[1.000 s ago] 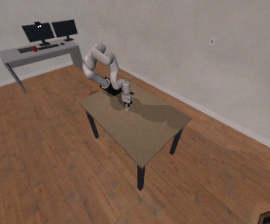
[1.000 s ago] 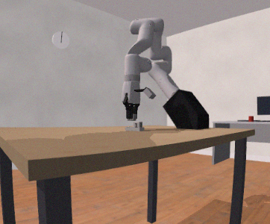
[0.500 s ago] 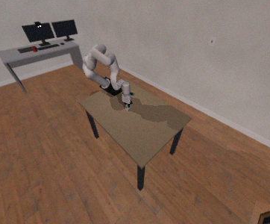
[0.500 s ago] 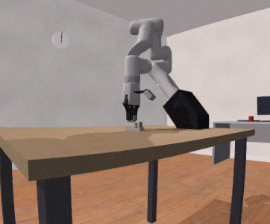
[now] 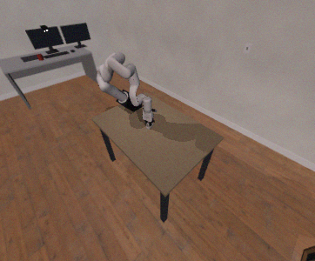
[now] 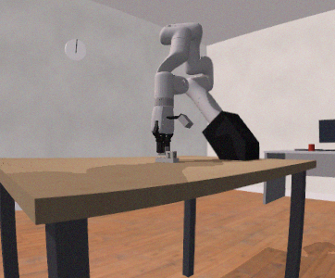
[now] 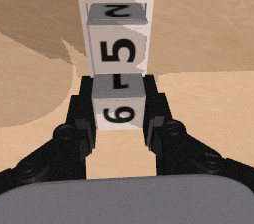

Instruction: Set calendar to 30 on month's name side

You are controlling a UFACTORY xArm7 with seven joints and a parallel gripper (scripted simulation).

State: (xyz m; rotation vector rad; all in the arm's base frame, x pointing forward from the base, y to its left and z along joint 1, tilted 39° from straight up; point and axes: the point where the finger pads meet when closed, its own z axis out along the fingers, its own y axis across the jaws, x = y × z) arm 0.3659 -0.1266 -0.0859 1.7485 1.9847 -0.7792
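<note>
Right now my hand is 20 mm to the right of the low tray and 50 mm above it.
</note>
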